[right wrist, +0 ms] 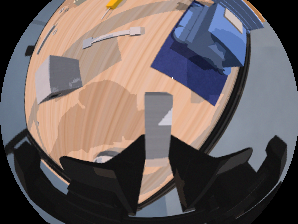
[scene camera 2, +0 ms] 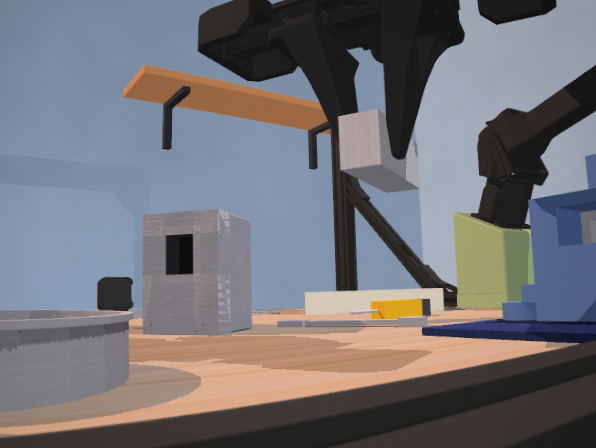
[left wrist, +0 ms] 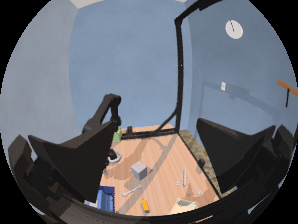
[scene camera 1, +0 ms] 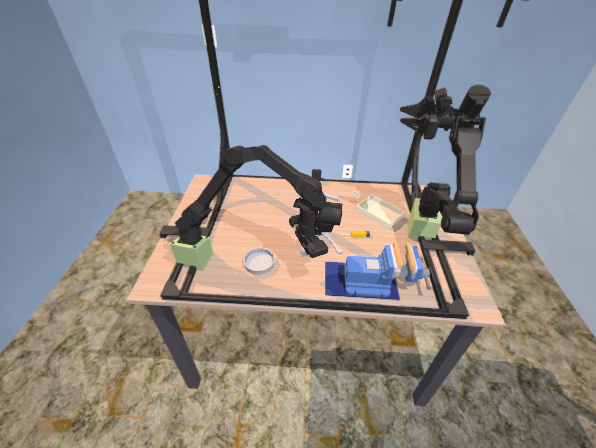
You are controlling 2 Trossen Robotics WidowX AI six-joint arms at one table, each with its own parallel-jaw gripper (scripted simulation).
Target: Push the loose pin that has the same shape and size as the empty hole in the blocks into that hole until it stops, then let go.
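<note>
What I can see is a cream tray, a yellow screwdriver and a round grey dish, along with my left gripper and my right gripper. The left wrist view has my left gripper in it too. The right wrist view shows my right gripper, and scene camera 1 shows my right gripper as well.
</note>
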